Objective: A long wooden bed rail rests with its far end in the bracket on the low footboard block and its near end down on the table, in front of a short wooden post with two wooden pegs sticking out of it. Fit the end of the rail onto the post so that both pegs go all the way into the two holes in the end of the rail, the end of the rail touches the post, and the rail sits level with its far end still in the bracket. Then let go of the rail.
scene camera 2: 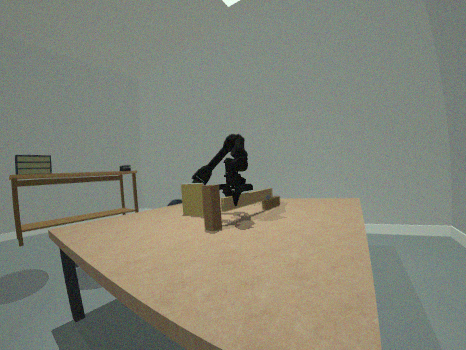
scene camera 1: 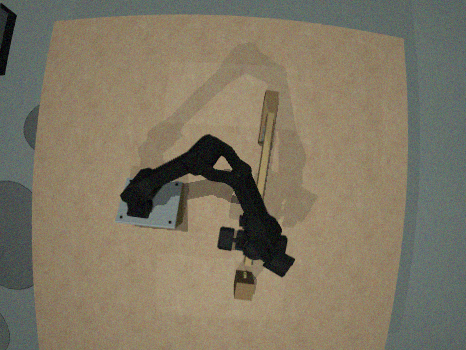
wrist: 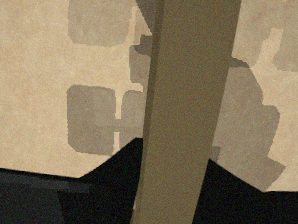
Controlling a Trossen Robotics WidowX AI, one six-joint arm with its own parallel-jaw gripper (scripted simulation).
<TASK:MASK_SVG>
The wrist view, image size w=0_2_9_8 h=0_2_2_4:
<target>gripper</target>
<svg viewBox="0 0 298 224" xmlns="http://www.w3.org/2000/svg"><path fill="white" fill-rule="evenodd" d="M209 158L192 224L298 224L298 191L262 192L236 177L236 175L231 174L224 167L219 166ZM143 138L134 138L100 166L80 178L0 168L0 224L130 224L140 179Z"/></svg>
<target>wooden rail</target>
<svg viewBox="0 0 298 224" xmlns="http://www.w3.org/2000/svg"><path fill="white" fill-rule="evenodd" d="M241 0L157 0L142 135L143 153L134 207L134 224L192 224L222 105L223 92L237 31L236 26L239 19Z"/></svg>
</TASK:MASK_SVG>
